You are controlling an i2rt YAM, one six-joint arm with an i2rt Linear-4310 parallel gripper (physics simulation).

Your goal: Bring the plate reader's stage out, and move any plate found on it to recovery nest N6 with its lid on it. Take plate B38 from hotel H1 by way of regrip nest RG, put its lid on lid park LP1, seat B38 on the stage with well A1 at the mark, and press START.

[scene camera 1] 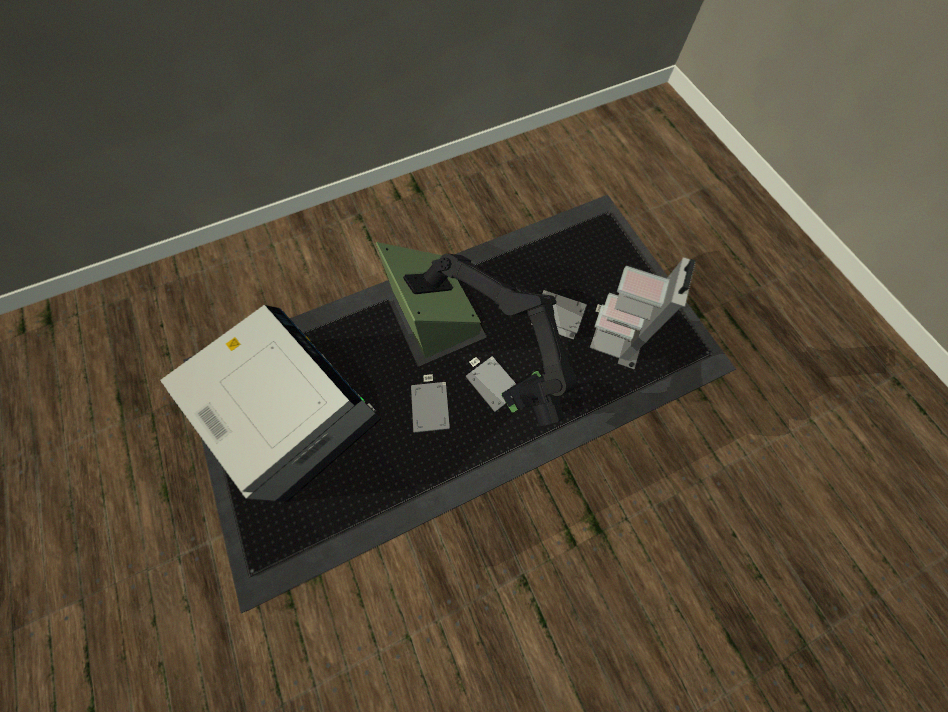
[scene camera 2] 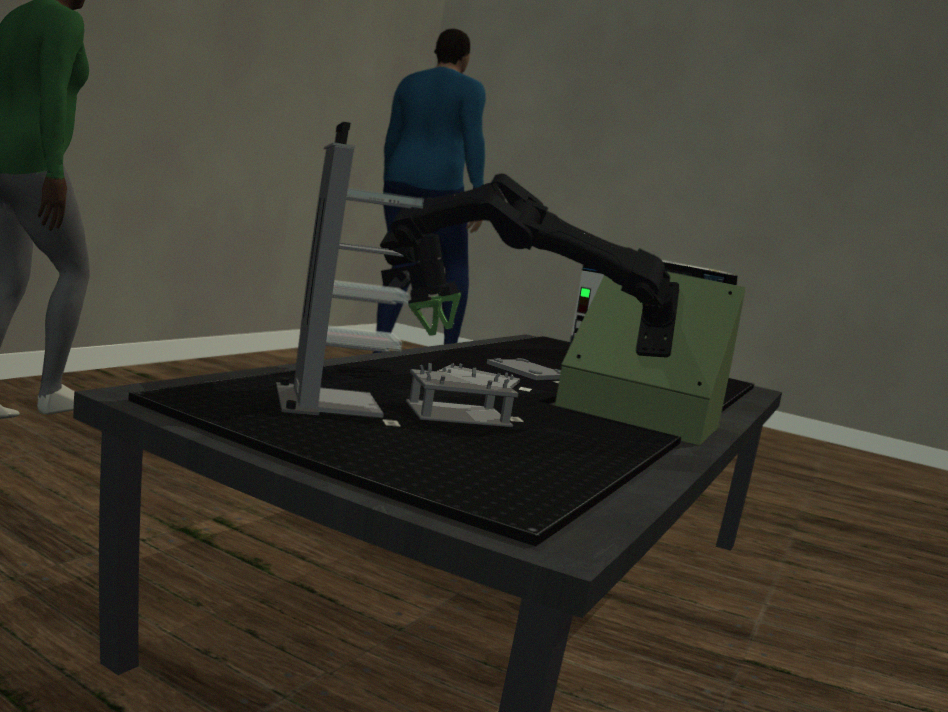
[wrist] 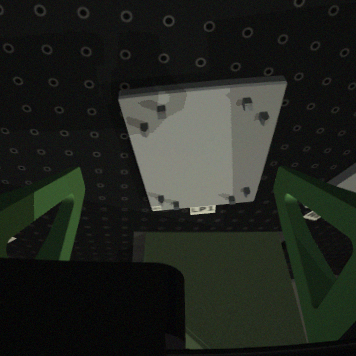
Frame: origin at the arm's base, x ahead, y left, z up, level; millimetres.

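Where they show: gripper, fingertip midpoint: [scene camera 1: 517, 392] [scene camera 2: 440, 331] [wrist: 178, 176]; arm's base at its link origin: [scene camera 1: 428, 283] [scene camera 2: 658, 319].
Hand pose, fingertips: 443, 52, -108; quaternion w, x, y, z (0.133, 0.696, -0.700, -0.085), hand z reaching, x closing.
Observation:
Things, the pixels of their centre, and the offset from my fingertips, as dx, dy, dz. Level surfaces: height alone.
- lid park LP1 at the middle of its body: [wrist: 203, 161] [scene camera 2: 478, 375] [scene camera 1: 493, 383] -88, -29, -80
- Nest N6 at the middle of its body: [scene camera 2: 528, 368] [scene camera 1: 429, 406] -140, -255, -81
- raised regrip nest RG at the middle of its body: [scene camera 2: 461, 393] [scene camera 1: 558, 313] -165, +312, -52
- Hotel H1 at the middle of its body: [scene camera 2: 345, 266] [scene camera 1: 641, 309] +24, +442, +140
- plate reader at the middle of its body: [scene camera 2: 648, 315] [scene camera 1: 280, 403] -361, -633, +65
- black perforated mat at its surface level: dz -90
My gripper [scene camera 1: 524, 391] [scene camera 2: 439, 331] [wrist: 178, 176] is open and empty, its green fingers pointing down above the lid park LP1 [scene camera 1: 487, 380] [scene camera 2: 524, 368] [wrist: 200, 150]. LP1 is a bare grey pad with short pegs. Nest N6 [scene camera 1: 429, 406], a grey pad, lies beside it. The raised regrip nest RG [scene camera 1: 567, 314] [scene camera 2: 463, 379] holds no plate. Hotel H1 [scene camera 2: 321, 268] stands at the right in scene camera 1 with several pink-topped plates [scene camera 1: 642, 285]; I cannot read which is B38. The plate reader [scene camera 1: 275, 390] is at the left; its stage does not show. A green light [scene camera 2: 585, 292] is lit on its front.
The green arm base [scene camera 1: 448, 325] [scene camera 2: 639, 375] [wrist: 220, 280] stands between the reader and the hotel, behind the nests. A black perforated mat [scene camera 1: 329, 521] [scene camera 2: 490, 475] covers the table. Two people [scene camera 2: 436, 122] [scene camera 2: 34, 153] stand beyond the table.

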